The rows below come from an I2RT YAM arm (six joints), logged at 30 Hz.
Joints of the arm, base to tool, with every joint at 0 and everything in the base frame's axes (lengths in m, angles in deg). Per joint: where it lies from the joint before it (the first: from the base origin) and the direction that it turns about. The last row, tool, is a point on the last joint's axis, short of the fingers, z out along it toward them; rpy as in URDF.
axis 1: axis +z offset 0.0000 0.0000 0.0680
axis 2: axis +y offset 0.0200 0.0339 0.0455
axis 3: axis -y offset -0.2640 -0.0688 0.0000
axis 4: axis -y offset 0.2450 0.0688 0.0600
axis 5: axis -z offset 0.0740 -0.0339 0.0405
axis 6: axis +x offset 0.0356 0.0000 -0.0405
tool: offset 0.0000 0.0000 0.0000 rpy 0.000 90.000 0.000
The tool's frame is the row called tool.
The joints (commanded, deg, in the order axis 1, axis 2, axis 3, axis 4, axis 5, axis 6), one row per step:
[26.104, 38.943, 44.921, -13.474, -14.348, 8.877]
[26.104, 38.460, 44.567, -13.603, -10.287, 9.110]
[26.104, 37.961, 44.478, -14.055, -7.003, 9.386]
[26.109, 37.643, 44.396, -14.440, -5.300, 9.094]
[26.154, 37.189, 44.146, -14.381, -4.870, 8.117]
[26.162, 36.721, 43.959, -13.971, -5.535, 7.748]
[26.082, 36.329, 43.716, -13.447, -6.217, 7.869]
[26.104, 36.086, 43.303, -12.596, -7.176, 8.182]
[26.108, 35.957, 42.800, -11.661, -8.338, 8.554]
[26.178, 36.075, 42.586, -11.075, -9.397, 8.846]
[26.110, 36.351, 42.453, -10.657, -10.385, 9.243]
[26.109, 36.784, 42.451, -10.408, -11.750, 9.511]
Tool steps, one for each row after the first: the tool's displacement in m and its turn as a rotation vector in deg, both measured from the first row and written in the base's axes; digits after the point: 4 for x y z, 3 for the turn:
[0.0001, -0.0027, -0.0013, -0.295, -0.089, -4.056]
[-0.0005, -0.0053, -0.0015, -0.477, -0.082, -7.347]
[-0.0011, -0.0067, -0.0020, -0.983, -0.228, -8.992]
[-0.0024, -0.0075, -0.0023, -1.685, -1.048, -9.250]
[-0.0041, -0.0078, -0.0016, -1.550, -1.826, -8.549]
[-0.0052, -0.0082, -0.0011, -1.037, -2.305, -7.979]
[-0.0058, -0.0077, -0.0014, -0.344, -2.668, -7.051]
[-0.0059, -0.0070, -0.0024, 0.344, -2.882, -5.938]
[-0.0056, -0.0059, -0.0028, 0.800, -2.879, -4.847]
[-0.0047, -0.0049, -0.0034, 1.205, -2.596, -3.973]
[-0.0036, -0.0035, -0.0040, 1.452, -2.197, -2.644]

